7 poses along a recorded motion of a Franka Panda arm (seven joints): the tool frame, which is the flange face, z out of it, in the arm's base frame.
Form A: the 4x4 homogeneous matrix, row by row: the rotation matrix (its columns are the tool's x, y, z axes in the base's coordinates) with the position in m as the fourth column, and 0 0 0 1 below. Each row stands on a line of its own.
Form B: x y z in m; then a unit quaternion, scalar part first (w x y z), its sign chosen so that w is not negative. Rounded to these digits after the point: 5 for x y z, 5 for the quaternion.
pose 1, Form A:
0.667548 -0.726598 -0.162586 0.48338
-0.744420 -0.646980 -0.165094 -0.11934
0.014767 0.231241 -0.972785 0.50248
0 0 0 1
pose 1, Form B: 0.48338 -0.11934 0.50248 0.10930 0.90655 -0.40566 -0.04076
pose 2, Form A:
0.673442 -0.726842 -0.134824 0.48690
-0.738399 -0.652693 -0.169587 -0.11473
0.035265 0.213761 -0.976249 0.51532
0 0 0 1
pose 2, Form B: 0.48690 -0.11473 0.51532 0.10548 0.90862 -0.40315 -0.02739
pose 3, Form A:
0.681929 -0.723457 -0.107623 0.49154
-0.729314 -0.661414 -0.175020 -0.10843
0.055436 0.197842 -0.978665 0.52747
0 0 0 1
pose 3, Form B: 0.49154 -0.10843 0.52747 0.10229 0.91132 -0.39854 -0.01432
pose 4, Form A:
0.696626 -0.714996 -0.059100 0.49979
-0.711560 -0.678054 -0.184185 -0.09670
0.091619 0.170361 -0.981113 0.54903
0 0 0 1
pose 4, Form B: 0.49979 -0.09670 0.54903 0.09677 0.91594 -0.38937 0.00888
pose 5, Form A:
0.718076 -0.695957 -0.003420 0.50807
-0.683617 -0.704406 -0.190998 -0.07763
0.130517 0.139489 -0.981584 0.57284
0 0 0 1
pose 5, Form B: 0.50807 -0.07763 0.57284 0.08956 0.92251 -0.37387 0.03444
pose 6, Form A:
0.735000 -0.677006 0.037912 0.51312
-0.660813 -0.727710 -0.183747 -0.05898
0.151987 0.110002 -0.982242 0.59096
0 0 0 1
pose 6, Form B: 0.51312 -0.05898 0.59096 0.07913 0.92803 -0.36039 0.05116
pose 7, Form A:
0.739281 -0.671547 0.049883 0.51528
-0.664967 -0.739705 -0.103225 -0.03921
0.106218 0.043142 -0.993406 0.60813
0 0 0 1
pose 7, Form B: 0.51528 -0.03921 0.60813 0.03927 0.93172 -0.35862 0.04189
